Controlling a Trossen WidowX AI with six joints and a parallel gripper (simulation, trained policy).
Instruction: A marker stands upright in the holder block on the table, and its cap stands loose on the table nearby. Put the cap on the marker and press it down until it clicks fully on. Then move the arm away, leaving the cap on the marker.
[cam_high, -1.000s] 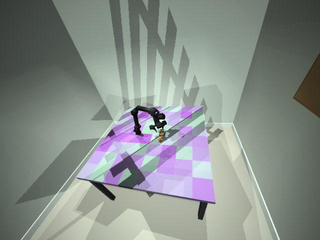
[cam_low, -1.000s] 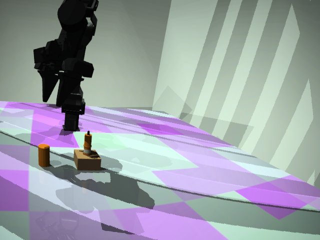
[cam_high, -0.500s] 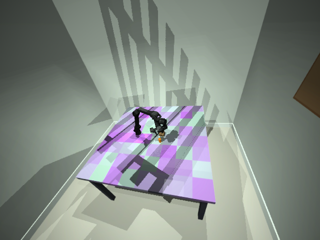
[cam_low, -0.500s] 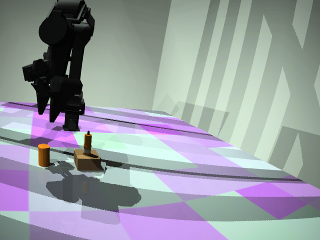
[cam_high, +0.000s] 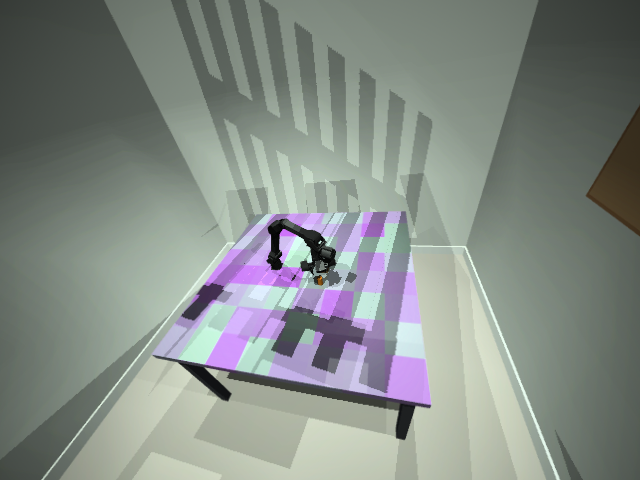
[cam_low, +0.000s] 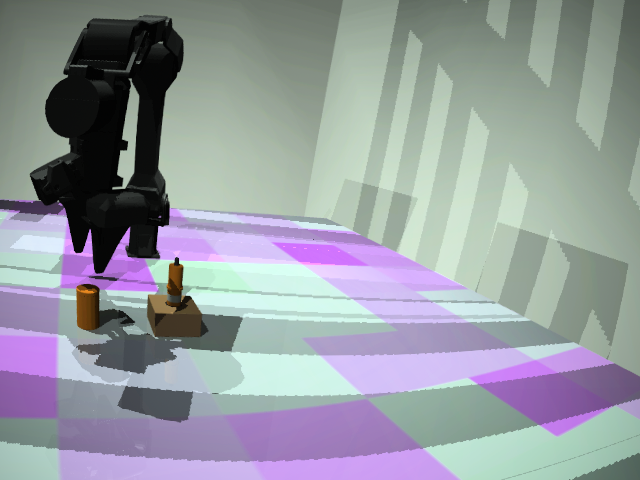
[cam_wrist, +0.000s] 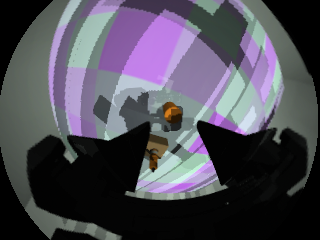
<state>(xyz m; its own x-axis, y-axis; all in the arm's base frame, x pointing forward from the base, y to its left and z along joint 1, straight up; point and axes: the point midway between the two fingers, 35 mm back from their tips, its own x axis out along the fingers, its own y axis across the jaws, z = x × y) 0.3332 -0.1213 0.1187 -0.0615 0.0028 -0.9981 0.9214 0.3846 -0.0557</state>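
My gripper tip is now 1 cm past the orange cap and 6 cm above it. Also, from my gripper tip: tan holder block: 1 cm behind, 12 cm to the left, 7 cm below.
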